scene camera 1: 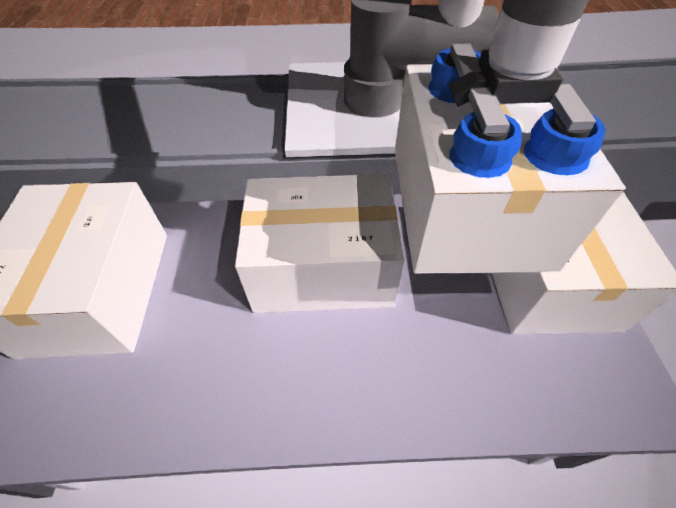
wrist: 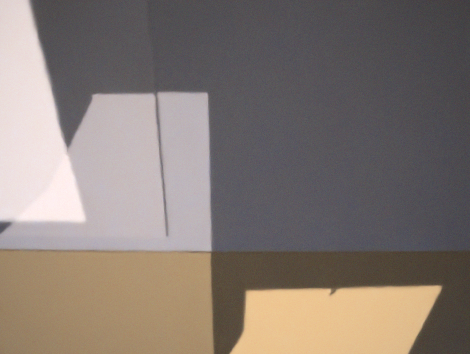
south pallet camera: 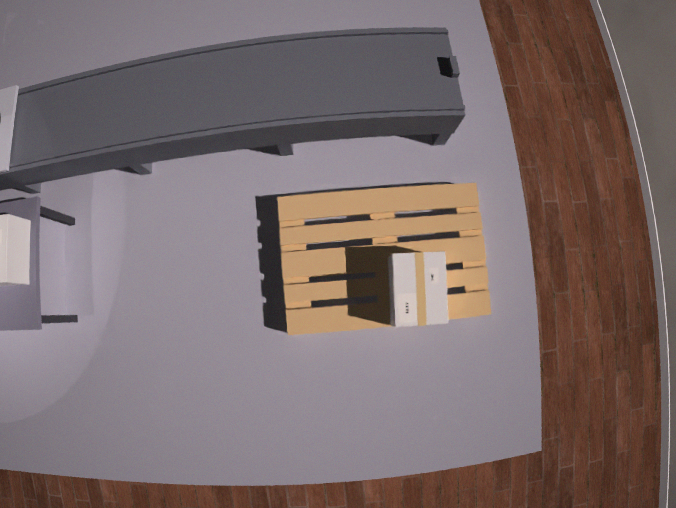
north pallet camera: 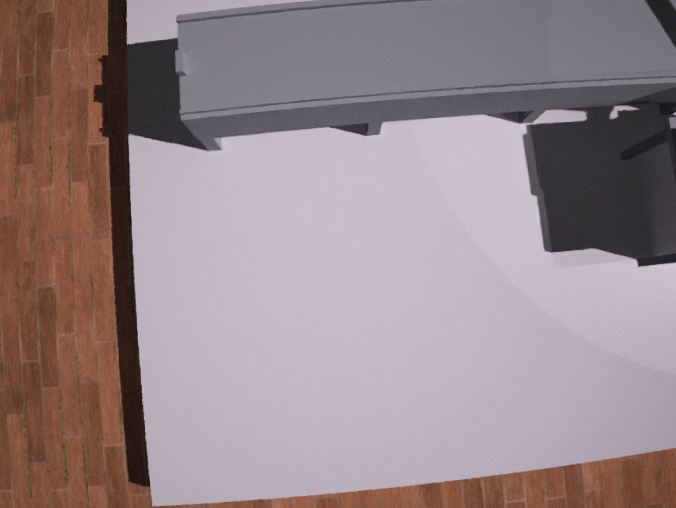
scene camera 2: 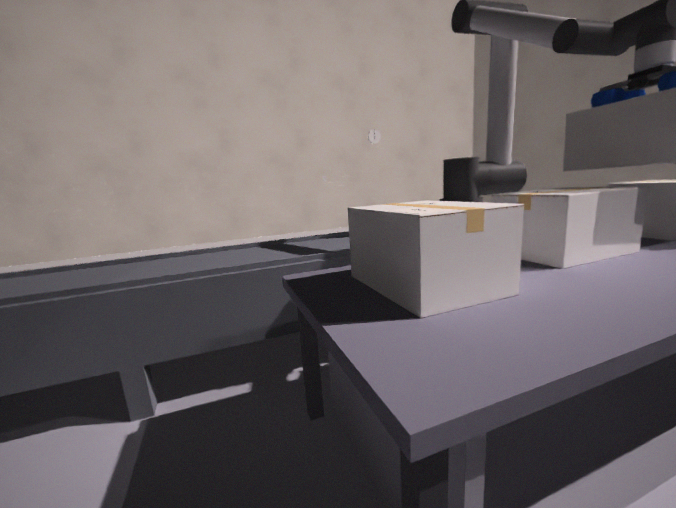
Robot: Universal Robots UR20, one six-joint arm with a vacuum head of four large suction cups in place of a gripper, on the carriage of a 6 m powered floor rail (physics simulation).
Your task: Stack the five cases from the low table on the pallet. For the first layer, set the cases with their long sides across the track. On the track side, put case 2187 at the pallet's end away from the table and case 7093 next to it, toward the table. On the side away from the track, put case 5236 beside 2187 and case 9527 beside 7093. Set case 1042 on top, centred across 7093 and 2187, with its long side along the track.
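Frame: origin at the arm's base, x left, y ahead, z down, level; metres.
Seen in the pictures: hand, its tool point: (wrist: 230,266); arm's base, origin of its link: (scene camera 1: 373,99).
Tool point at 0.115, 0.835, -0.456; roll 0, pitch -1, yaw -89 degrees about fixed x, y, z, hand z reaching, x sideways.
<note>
Offsets run from my tool point to a thing's top centre, as dx, dy, dz. Level surfaces: height alone.
My suction gripper (scene camera 1: 507,97) (scene camera 2: 650,81) is shut on a white taped case @[-0.003, -0.007, -0.025] (scene camera 1: 500,232) (scene camera 2: 617,139) (wrist: 325,165), held level in the air above the low table @[dz +0.495] (scene camera 1: 306,393) (scene camera 2: 519,349); its number is unreadable. Case 2187 @[-0.341, -0.049, +0.271] (scene camera 1: 319,245) (scene camera 2: 584,229) stands mid-table. Case 7093 @[+0.290, +0.000, +0.271] (scene camera 1: 636,245) (south pallet camera: 14,248) stands at the table's right end in scene camera 1, its number hidden. Another case @[-0.970, +0.000, +0.271] (scene camera 1: 71,245) (scene camera 2: 464,251) stands at the left, its number cut off. On the pallet (south pallet camera: 377,199), a case (south pallet camera: 407,289) stands at the end away from the table, on the side away from the track; its number is too small to read surely.
The rail track (scene camera 1: 207,120) (north pallet camera: 349,60) (south pallet camera: 245,84) runs behind the table and past the pallet. The arm's white carriage (scene camera 1: 322,131) (south pallet camera: 7,128) sits on it. Table legs (scene camera 2: 310,360) (south pallet camera: 59,318) stand below the table top.
</note>
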